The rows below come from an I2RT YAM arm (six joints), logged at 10 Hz.
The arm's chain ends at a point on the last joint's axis. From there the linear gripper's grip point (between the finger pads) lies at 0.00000 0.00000 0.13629 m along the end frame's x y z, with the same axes.
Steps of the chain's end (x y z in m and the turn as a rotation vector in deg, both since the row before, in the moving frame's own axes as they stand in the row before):
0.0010, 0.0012, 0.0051, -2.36, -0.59, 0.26
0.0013, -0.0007, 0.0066, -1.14, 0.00, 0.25
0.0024, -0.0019, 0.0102, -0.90, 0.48, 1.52
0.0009, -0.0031, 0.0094, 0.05, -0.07, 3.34
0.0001, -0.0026, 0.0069, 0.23, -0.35, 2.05
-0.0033, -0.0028, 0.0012, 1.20, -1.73, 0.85
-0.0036, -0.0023, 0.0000, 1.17, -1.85, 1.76
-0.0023, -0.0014, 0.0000, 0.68, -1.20, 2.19
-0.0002, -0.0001, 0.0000, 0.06, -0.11, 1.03
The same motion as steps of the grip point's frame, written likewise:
-0.0004, 0.0068, 0.0050, -2.36, -0.59, 0.26
0.0013, 0.0020, 0.0066, -1.14, 0.00, 0.25
0.0035, 0.0003, 0.0102, -0.90, 0.48, 1.52
0.0007, -0.0032, 0.0094, 0.05, -0.07, 3.34
-0.0007, -0.0032, 0.0069, 0.23, -0.35, 2.05
-0.0074, -0.0057, 0.0011, 1.20, -1.73, 0.85
-0.0080, -0.0051, -0.0001, 1.17, -1.85, 1.76
-0.0051, -0.0031, 0.0000, 0.68, -1.20, 2.19
-0.0005, -0.0002, 0.0000, 0.06, -0.11, 1.03

